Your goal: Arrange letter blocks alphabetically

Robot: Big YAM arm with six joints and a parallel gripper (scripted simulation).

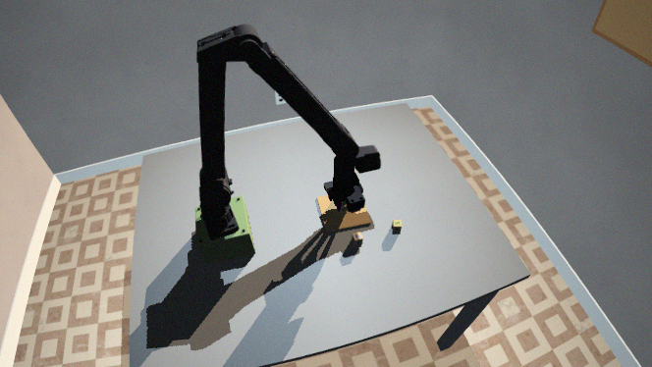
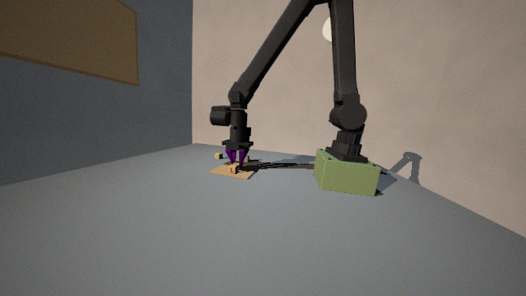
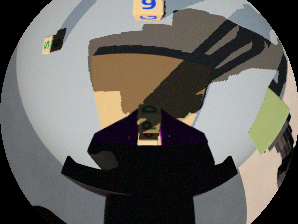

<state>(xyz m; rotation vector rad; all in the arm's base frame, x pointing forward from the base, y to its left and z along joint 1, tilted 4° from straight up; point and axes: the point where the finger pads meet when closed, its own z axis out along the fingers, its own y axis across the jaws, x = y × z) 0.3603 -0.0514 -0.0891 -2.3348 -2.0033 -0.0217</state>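
Right now the block is right at my hand. Also, from my hand: tan mat 10 mm below.
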